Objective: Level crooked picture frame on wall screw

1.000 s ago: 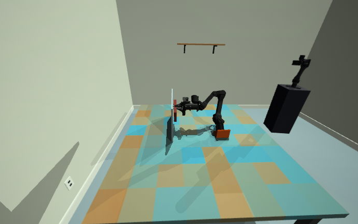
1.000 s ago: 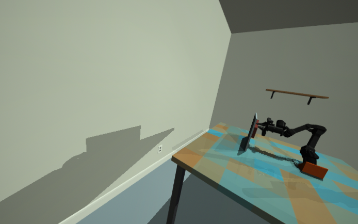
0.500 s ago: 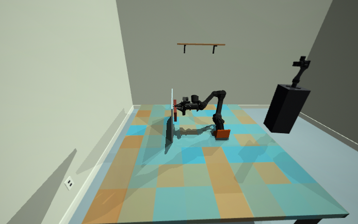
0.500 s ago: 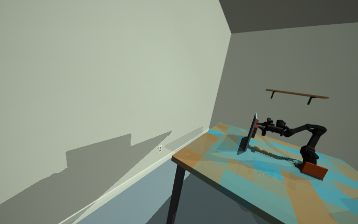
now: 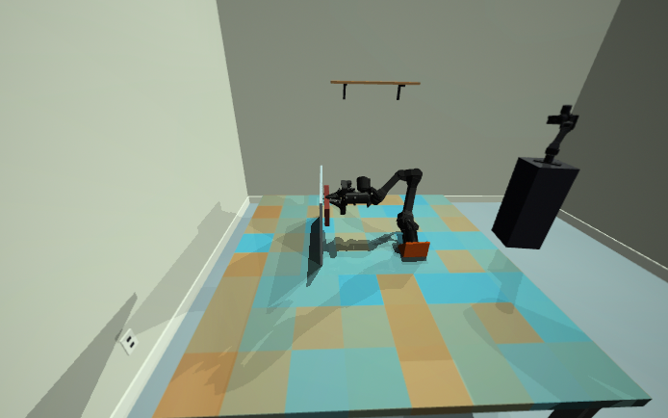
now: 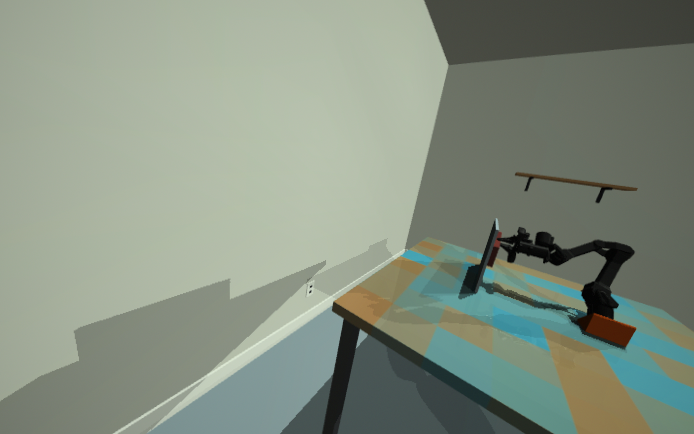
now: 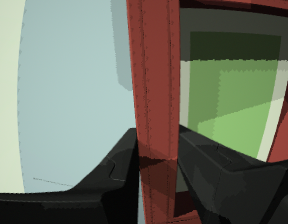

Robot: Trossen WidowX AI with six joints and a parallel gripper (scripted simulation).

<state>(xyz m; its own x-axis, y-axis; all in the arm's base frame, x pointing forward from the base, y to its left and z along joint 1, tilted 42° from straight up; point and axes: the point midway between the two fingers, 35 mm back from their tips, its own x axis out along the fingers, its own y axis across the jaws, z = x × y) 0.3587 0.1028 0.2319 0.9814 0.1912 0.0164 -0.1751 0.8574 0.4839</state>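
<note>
The picture frame is 2 cm to the right of my gripper tip and 5 cm below it. Round my gripper tip: wall panel (2 cm ahead, 7 cm below).
</note>
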